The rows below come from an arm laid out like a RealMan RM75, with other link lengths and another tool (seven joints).
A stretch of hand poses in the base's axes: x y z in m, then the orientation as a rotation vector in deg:
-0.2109, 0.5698, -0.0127, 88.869, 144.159, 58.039
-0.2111, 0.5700, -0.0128, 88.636, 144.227, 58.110
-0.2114, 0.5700, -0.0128, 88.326, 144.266, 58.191
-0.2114, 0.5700, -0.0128, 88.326, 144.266, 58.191
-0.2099, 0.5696, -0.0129, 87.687, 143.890, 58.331
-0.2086, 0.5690, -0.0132, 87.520, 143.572, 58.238
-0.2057, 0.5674, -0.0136, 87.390, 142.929, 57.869
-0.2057, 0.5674, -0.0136, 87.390, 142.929, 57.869
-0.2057, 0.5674, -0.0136, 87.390, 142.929, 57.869
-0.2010, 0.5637, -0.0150, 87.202, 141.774, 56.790
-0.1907, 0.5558, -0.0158, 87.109, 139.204, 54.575
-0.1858, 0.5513, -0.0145, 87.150, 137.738, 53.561
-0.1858, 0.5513, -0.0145, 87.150, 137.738, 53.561
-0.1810, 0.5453, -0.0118, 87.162, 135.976, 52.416
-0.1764, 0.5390, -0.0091, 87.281, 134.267, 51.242
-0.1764, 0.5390, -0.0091, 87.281, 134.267, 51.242
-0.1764, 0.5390, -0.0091, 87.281, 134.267, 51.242
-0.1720, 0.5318, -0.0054, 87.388, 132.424, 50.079
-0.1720, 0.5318, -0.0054, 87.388, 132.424, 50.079
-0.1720, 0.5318, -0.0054, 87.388, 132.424, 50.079
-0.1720, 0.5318, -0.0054, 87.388, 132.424, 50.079
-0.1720, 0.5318, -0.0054, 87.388, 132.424, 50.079
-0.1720, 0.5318, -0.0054, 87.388, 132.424, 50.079
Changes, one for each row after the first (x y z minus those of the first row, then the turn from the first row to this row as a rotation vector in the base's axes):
-0.0002, 0.0002, -0.0001, 0.003, -0.101, 0.130
-0.0005, 0.0002, -0.0001, -0.013, -0.267, 0.272
-0.0005, 0.0002, -0.0001, -0.013, -0.267, 0.272
0.0010, -0.0002, -0.0002, -0.148, -0.906, 0.300
0.0023, -0.0008, -0.0005, -0.312, -1.209, 0.166
0.0052, -0.0024, -0.0009, -0.717, -1.686, -0.199
0.0052, -0.0024, -0.0009, -0.717, -1.686, -0.199
0.0052, -0.0024, -0.0009, -0.717, -1.686, -0.199
0.0099, -0.0061, -0.0023, -1.717, -2.486, -0.920
0.0202, -0.0140, -0.0031, -3.742, -4.053, -2.635
0.0251, -0.0185, -0.0018, -4.704, -4.893, -3.630
0.0251, -0.0185, -0.0018, -4.704, -4.893, -3.630
0.0299, -0.0245, 0.0009, -5.819, -5.918, -4.811
0.0345, -0.0308, 0.0036, -6.918, -6.827, -6.012
0.0345, -0.0308, 0.0036, -6.918, -6.827, -6.012
0.0345, -0.0308, 0.0036, -6.918, -6.827, -6.012
0.0389, -0.0380, 0.0073, -8.036, -7.814, -7.299
0.0389, -0.0380, 0.0073, -8.036, -7.814, -7.299
0.0389, -0.0380, 0.0073, -8.036, -7.814, -7.299
0.0389, -0.0380, 0.0073, -8.036, -7.814, -7.299
0.0389, -0.0380, 0.0073, -8.036, -7.814, -7.299
0.0389, -0.0380, 0.0073, -8.036, -7.814, -7.299

